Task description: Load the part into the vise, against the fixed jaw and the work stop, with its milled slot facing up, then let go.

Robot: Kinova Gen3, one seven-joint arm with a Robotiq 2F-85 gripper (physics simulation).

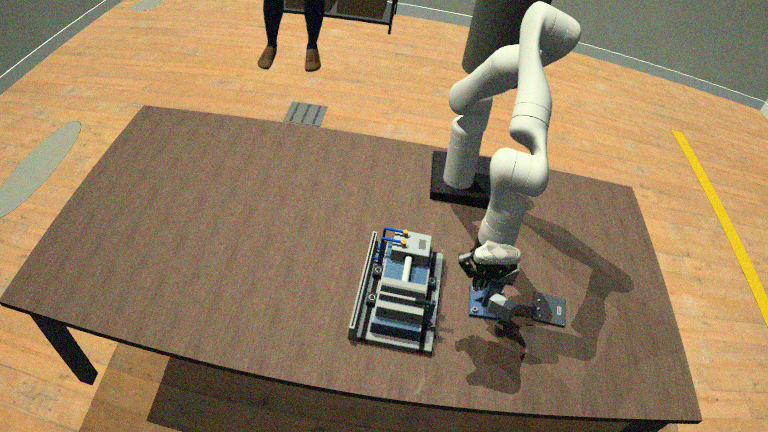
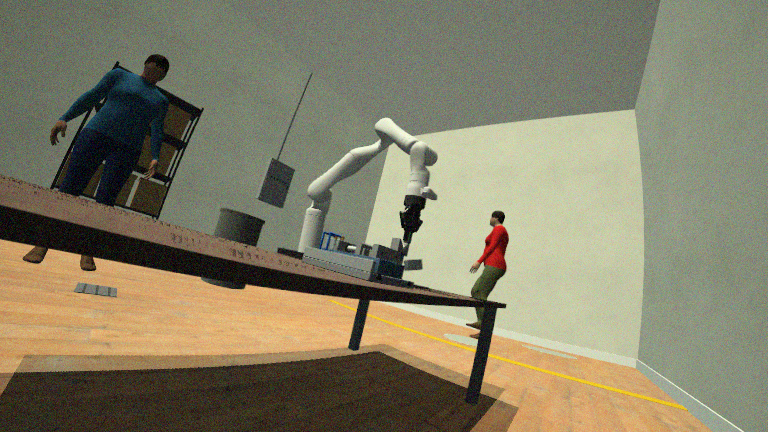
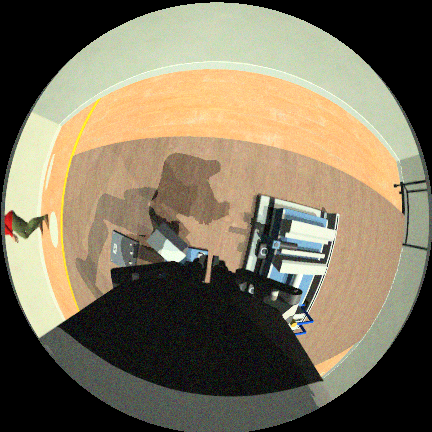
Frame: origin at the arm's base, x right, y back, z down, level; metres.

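Seen in the pictures: gripper, fingertip midpoint: [image 1: 478, 287] [image 2: 406, 242] [image 3: 209, 262]; arm's base at its link origin: [image 1: 458, 179].
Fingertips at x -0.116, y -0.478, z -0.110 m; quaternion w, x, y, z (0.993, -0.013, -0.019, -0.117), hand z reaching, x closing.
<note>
Pixels of each thing's top centre, then the offset from my fingertips to it. "*": a spot on its surface instead. Level surfaces: height alone.
- dark grey plate at its top centre: [image 1: 549, 308] [image 3: 121, 252] dy +0.116, dx -0.215, dz +0.135 m
- vise at its top centre: [image 3: 301, 288] [image 1: 404, 270] [image 2: 362, 243] dy +0.019, dx +0.167, dz +0.044 m
- stand's grey head at a spot on its surface: [image 3: 167, 243] [image 1: 501, 303] * dy +0.012, dx -0.068, dz +0.046 m
- brown table at its surface level: dz +0.143 m
The part, a dark grey plate [image 1: 549, 308] [image 3: 123, 250], lies flat on the table to the right of the vise, apart from my fingers. The vise [image 1: 399, 301] [image 2: 349, 261] [image 3: 300, 231] stands near the table's front with its jaws apart and nothing between them. My gripper [image 1: 491, 287] [image 2: 406, 238] [image 3: 209, 262] is shut with nothing between the fingers. It hangs just over a blue-based stand [image 1: 477, 305] [image 3: 197, 254], between the vise and the part. The stand's grey head [image 1: 501, 307] [image 3: 167, 243] leans low toward the part.
The arm's black base plate [image 1: 451, 193] sits at the back of the brown table [image 1: 214, 214]. A person in blue [image 2: 115, 129] stands beyond the far side, and one in red [image 2: 491, 257] walks past the right end. A shelf rack [image 2: 190, 115] and a grey bin [image 2: 238, 225] stand behind.
</note>
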